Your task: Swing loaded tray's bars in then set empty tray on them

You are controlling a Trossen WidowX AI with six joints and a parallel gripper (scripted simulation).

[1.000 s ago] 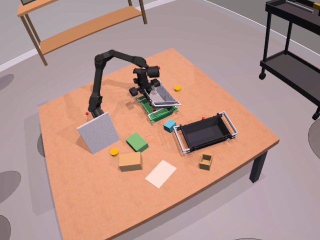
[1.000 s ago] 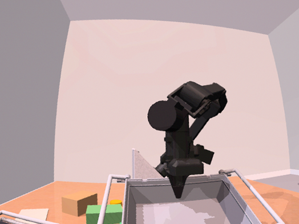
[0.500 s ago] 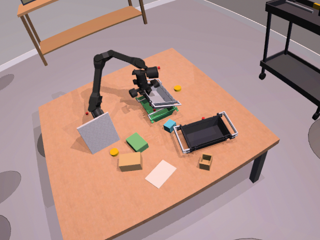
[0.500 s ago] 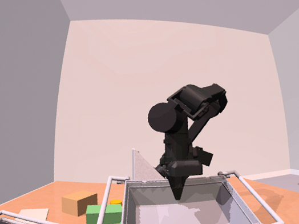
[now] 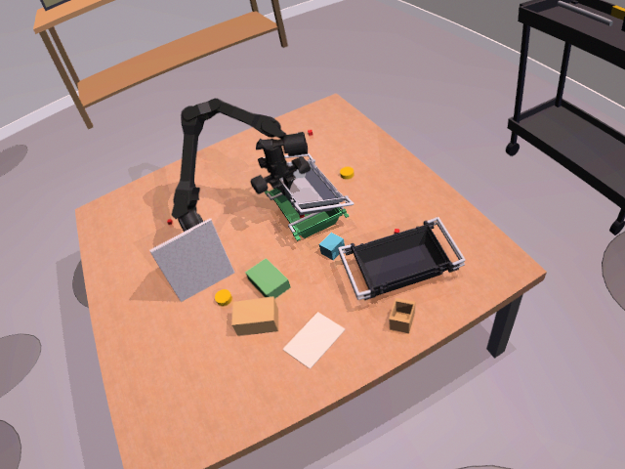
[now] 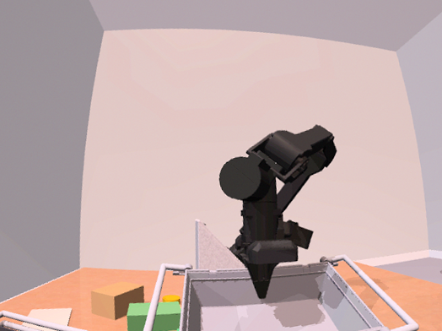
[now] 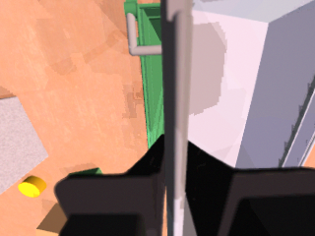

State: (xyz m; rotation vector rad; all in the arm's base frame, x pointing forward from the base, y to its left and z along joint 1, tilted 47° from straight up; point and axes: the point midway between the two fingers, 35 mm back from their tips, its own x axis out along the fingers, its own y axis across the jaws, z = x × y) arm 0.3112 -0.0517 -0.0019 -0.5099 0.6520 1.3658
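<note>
My gripper tip is 7 cm short of the grey tray, 1 cm to the left of it and 1 cm below it. From my gripper tip the other things lie so: white sheet (20 cm behind, 44 cm to the right, 12 cm below); blue cube (2 cm ahead, 21 cm to the right, 10 cm below); green block (20 cm behind, 18 cm to the right, 10 cm below).
</note>
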